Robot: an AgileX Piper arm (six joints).
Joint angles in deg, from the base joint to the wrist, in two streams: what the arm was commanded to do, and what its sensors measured. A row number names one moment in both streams.
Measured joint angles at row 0:
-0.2 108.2 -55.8 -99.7 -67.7 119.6
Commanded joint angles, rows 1 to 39:
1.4 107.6 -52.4 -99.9 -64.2 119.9
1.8 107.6 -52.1 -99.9 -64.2 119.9
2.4 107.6 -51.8 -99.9 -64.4 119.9
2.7 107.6 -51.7 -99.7 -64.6 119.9
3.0 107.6 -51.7 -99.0 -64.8 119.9
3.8 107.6 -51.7 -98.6 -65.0 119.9
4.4 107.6 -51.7 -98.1 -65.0 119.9
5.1 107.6 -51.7 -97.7 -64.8 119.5
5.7 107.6 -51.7 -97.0 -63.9 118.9
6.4 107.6 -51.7 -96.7 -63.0 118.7
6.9 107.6 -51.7 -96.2 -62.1 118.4
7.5 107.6 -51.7 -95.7 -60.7 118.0
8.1 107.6 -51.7 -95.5 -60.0 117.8
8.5 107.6 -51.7 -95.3 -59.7 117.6
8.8 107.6 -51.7 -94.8 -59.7 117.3
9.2 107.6 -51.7 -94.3 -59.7 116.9
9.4 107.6 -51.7 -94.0 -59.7 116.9
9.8 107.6 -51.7 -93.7 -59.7 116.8
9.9 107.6 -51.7 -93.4 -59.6 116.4
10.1 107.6 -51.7 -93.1 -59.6 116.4
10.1 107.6 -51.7 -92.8 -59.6 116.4
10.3 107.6 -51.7 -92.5 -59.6 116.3
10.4 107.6 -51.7 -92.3 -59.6 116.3
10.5 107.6 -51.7 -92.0 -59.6 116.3
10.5 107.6 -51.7 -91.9 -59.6 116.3
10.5 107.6 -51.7 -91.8 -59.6 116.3
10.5 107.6 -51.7 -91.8 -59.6 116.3
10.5 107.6 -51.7 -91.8 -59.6 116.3
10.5 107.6 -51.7 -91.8 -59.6 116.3
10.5 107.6 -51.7 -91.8 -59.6 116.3
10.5 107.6 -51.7 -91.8 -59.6 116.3
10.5 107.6 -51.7 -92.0 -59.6 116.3
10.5 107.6 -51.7 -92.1 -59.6 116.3
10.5 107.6 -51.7 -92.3 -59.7 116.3
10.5 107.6 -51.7 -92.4 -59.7 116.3
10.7 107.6 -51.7 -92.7 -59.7 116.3
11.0 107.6 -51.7 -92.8 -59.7 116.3
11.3 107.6 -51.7 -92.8 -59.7 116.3
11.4 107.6 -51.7 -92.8 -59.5 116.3
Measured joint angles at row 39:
10.7 108.2 -51.9 -92.2 -59.6 116.9
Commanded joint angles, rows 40 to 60:
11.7 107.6 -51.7 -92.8 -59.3 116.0
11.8 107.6 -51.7 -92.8 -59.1 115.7
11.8 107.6 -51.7 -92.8 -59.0 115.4
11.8 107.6 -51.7 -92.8 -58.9 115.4
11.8 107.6 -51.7 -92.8 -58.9 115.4
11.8 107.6 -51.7 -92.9 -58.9 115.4
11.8 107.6 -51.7 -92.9 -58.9 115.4
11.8 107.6 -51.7 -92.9 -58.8 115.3
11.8 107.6 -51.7 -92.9 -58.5 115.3
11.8 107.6 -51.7 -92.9 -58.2 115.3
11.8 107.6 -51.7 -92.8 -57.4 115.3
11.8 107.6 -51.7 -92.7 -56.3 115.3
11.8 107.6 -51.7 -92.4 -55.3 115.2
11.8 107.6 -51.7 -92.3 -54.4 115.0
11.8 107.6 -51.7 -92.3 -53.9 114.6
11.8 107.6 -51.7 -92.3 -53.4 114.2
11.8 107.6 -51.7 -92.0 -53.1 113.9
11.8 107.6 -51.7 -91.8 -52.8 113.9
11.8 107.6 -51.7 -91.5 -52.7 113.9
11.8 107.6 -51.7 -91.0 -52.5 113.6
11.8 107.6 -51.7 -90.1 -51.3 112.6
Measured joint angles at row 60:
11.7 108.0 -51.9 -92.1 -55.7 114.8
